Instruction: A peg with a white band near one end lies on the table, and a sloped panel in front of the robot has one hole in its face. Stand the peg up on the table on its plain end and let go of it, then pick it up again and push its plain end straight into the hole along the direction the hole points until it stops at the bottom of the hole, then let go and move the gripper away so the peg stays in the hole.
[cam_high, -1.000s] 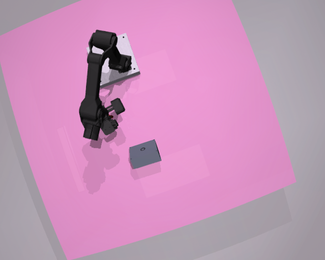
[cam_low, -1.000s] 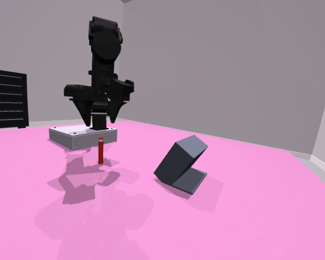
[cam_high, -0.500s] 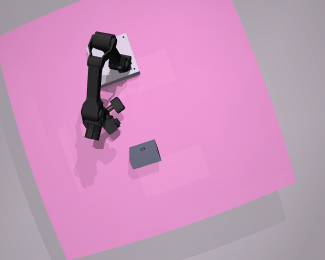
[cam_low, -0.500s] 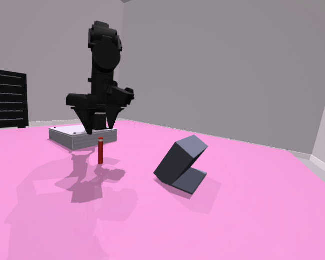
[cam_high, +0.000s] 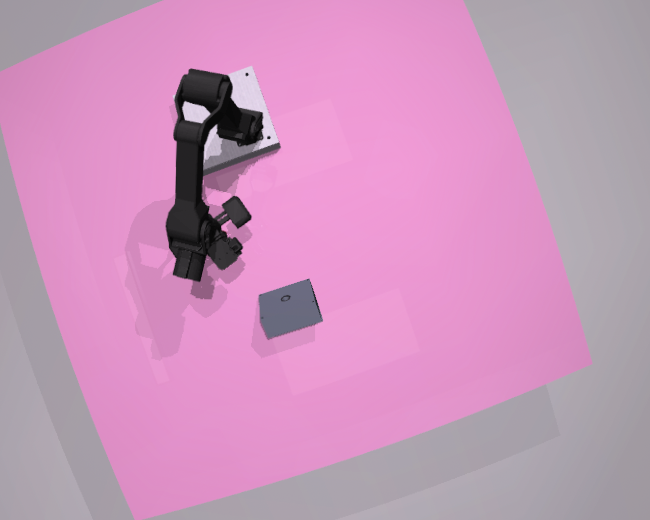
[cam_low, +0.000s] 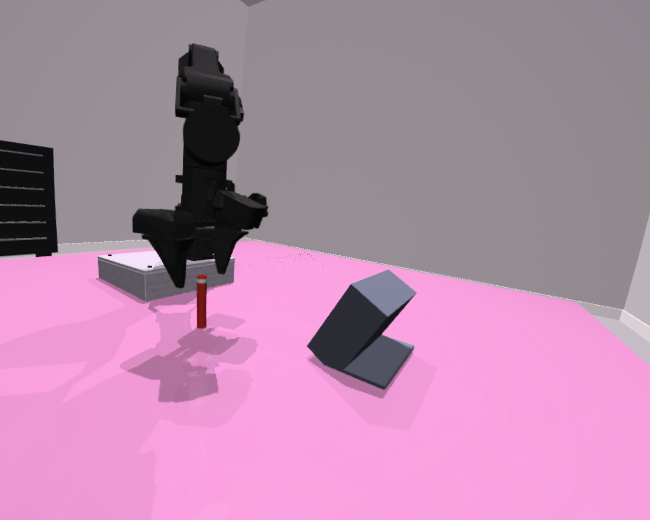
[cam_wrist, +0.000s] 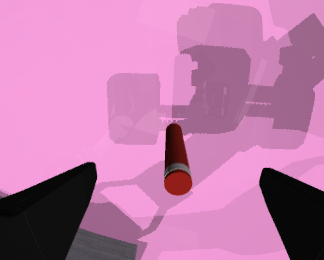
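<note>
Now: gripper tip 2 cm above the red peg. Round my gripper tip: grey foot 24 cm ahead, 11 cm to the left, 7 cm below; sloped panel 21 cm ahead, 11 cm to the left, 2 cm below.
</note>
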